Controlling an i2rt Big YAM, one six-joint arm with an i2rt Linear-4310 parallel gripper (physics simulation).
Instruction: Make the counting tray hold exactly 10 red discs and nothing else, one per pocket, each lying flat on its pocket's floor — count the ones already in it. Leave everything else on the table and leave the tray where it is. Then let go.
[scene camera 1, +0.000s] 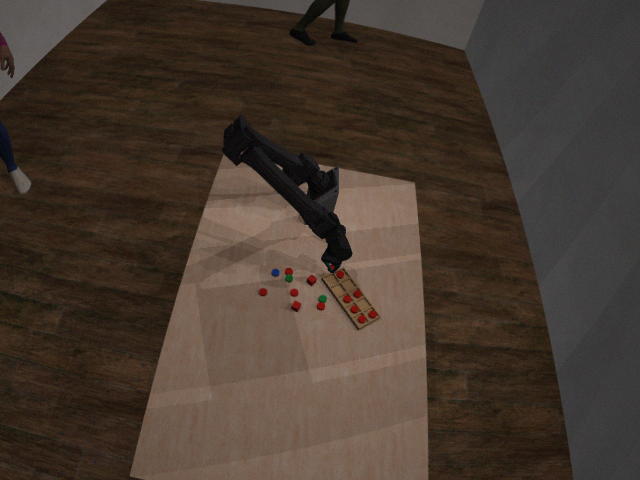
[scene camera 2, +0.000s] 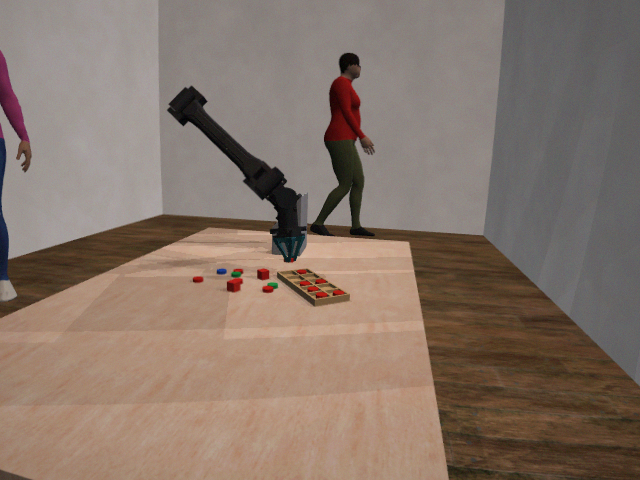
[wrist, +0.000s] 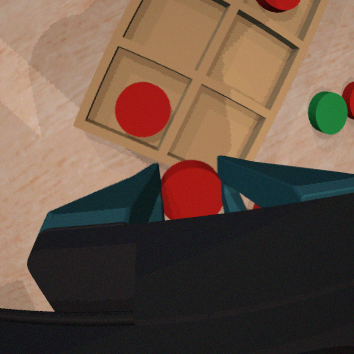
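Note:
The counting tray (scene camera 1: 363, 303) (scene camera 2: 331, 300) (wrist: 197, 78) has two rows of five pockets. Several pockets hold a red disc; the near corner one (wrist: 143, 109) shows in the wrist view. The other corner pocket at that end, the two pockets of the second pair and one further along are empty. My gripper (scene camera 1: 332, 267) (scene camera 2: 292, 259) (wrist: 188, 172) is shut on a red disc (wrist: 192, 192), above and just outside the tray's arm-side end, beside the empty corner pocket. Loose red discs (scene camera 1: 288, 271) (scene camera 1: 294, 292) (scene camera 1: 263, 291) (scene camera 1: 321, 306) lie on the table.
Two red cubes (scene camera 1: 311, 280) (scene camera 1: 295, 305) (scene camera 2: 263, 273) (scene camera 2: 233, 285), two green discs (scene camera 1: 288, 278) (scene camera 1: 322, 298) (scene camera 2: 272, 285) and a blue disc (scene camera 1: 275, 272) (scene camera 2: 221, 271) are on the table left of the tray. One green disc (wrist: 327, 112) lies close beside a red one.

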